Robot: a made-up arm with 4 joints.
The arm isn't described. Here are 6 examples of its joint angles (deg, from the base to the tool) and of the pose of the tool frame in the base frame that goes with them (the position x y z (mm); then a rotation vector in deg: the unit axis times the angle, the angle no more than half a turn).
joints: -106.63 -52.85 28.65 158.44
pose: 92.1 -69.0 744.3 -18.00 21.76 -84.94
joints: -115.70 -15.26 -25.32 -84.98
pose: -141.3 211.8 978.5 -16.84 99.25 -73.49
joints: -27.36 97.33 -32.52 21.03
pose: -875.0 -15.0 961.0 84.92 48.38 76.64
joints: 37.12 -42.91 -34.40 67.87
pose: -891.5 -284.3 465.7 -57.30 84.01 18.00
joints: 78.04 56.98 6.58 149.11
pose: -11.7 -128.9 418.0 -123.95 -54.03 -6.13
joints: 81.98 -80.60 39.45 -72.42
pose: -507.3 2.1 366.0 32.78 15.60 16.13
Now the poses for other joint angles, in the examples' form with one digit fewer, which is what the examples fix.
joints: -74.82 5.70 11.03 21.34
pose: -393 -265 1315 21.1 151.4 74.9
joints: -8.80 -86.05 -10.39 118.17
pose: -508 -76 1237 75.5 -98.9 -19.6
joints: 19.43 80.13 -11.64 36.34
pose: -752 -28 295 20.3 -1.4 112.5
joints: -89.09 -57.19 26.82 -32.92
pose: -84 81 1254 24.3 -170.7 9.2
